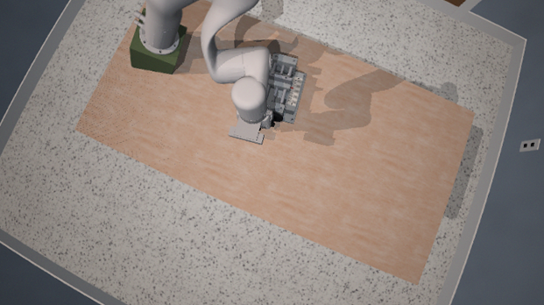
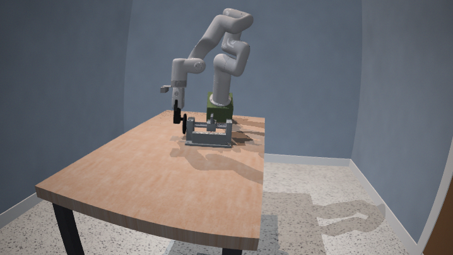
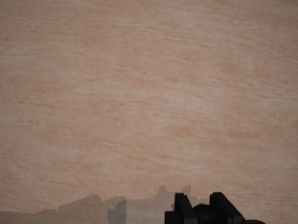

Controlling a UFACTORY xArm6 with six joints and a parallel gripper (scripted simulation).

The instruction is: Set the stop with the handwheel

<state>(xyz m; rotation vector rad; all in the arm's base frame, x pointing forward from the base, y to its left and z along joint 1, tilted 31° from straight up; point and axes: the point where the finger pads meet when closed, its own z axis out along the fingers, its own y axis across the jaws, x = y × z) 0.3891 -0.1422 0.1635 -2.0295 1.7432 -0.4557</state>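
The black handwheel is 30 mm to the left of my hand. Round my hand: stop carriage 10 mm ahead, 170 mm to the left; then crank handle 10 mm to the left.
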